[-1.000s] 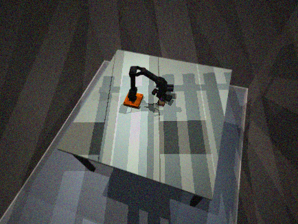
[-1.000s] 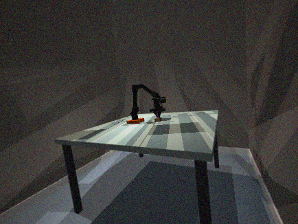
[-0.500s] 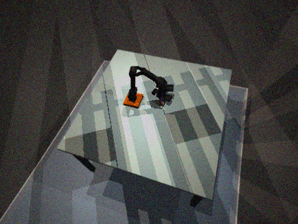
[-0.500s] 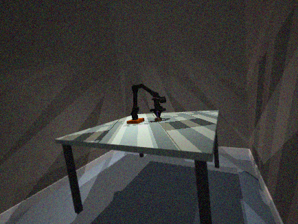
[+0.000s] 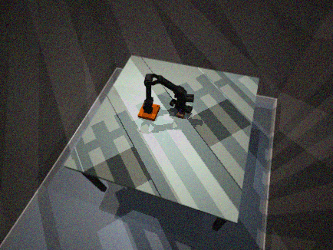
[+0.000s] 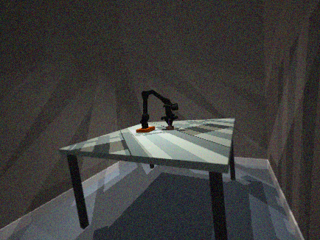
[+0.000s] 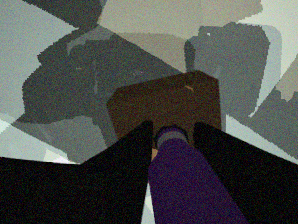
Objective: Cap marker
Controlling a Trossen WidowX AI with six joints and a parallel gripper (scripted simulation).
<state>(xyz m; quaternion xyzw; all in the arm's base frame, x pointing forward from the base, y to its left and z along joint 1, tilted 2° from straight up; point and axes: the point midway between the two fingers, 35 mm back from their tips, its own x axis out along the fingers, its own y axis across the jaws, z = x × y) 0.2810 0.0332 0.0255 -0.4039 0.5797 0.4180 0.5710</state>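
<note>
Right now my gripper tip is 2 cm above the holder block and 1 cm to the left of it. Round my gripper tip: marker cap (5 cm above, 1 cm to the right).
</note>
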